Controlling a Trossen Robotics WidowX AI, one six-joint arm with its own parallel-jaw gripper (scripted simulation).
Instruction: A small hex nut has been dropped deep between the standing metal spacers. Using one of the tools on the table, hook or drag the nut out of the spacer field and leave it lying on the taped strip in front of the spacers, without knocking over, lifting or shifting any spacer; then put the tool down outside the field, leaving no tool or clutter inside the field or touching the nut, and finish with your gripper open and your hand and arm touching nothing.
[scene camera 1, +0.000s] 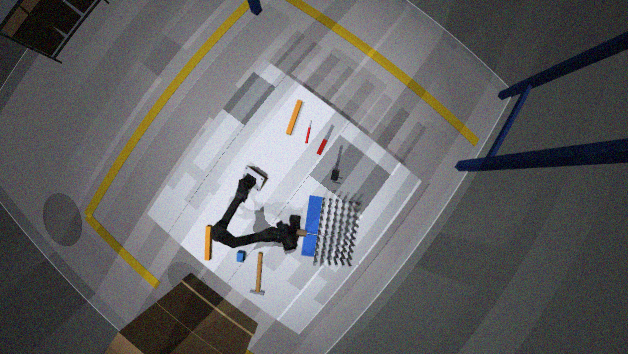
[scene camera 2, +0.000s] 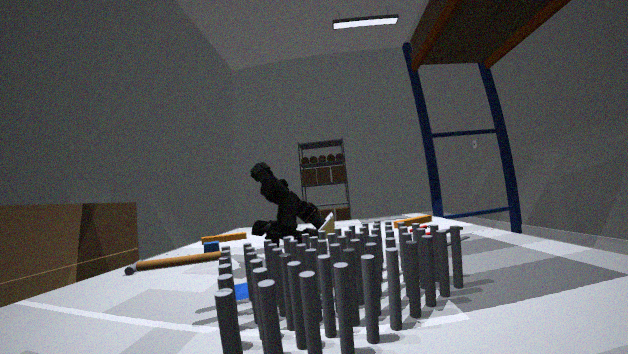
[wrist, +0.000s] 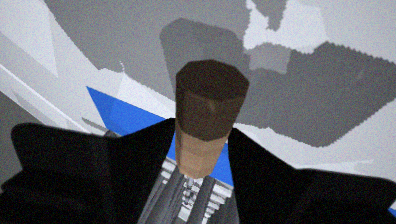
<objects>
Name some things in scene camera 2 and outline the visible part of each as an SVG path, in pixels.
My gripper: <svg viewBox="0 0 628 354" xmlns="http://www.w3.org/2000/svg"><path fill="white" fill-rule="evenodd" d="M251 231L251 235L255 236L266 234L265 239L270 239L272 244L276 243L277 248L279 248L280 239L283 240L283 238L288 236L293 237L293 240L297 240L298 244L302 243L302 234L309 234L309 239L317 236L319 239L317 229L305 228L303 231L296 230L298 224L296 224L298 211L291 206L278 208L277 221L257 220Z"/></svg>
A wooden-handled tool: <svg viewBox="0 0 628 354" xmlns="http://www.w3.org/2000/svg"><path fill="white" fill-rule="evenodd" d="M221 251L154 259L151 261L140 259L133 263L133 265L125 268L124 271L125 275L129 276L136 270L153 270L155 268L189 265L210 260L215 261L221 257Z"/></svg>
</objects>
